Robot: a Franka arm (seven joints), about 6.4 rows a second.
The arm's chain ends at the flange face. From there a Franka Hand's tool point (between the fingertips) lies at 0.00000 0.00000 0.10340 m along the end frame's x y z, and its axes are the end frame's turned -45 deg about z.
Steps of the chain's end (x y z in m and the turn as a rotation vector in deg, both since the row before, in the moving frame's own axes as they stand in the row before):
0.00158 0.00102 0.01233 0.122 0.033 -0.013
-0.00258 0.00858 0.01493 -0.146 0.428 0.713
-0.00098 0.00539 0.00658 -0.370 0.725 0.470
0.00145 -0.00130 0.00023 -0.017 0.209 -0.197
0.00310 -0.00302 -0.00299 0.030 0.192 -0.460
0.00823 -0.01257 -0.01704 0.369 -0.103 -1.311
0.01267 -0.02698 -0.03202 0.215 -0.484 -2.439
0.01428 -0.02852 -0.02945 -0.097 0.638 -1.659
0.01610 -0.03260 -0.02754 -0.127 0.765 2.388
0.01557 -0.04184 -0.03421 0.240 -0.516 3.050
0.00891 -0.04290 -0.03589 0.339 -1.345 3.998
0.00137 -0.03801 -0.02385 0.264 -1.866 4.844
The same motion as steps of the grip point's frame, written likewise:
0.00059 0.00172 0.01233 0.063 0.110 -0.013
-0.00754 0.00498 0.01493 -0.406 0.199 0.713
-0.00406 0.00452 0.00657 -0.774 0.251 0.470
0.00219 0.00039 0.00023 -0.160 0.136 -0.197
0.00461 0.00026 -0.00299 -0.115 0.157 -0.460
0.01504 -0.00367 -0.01704 0.334 0.188 -1.311
0.02767 -0.01100 -0.03202 0.494 -0.190 -2.439
0.03097 -0.00914 -0.02946 -0.520 0.383 -1.659
0.03523 -0.01051 -0.02755 -0.631 0.451 2.388
0.04027 -0.01955 -0.03422 0.535 -0.195 3.050
0.03543 -0.02623 -0.03592 1.191 -0.711 3.998
0.02592 -0.02871 -0.02391 1.506 -1.133 4.844

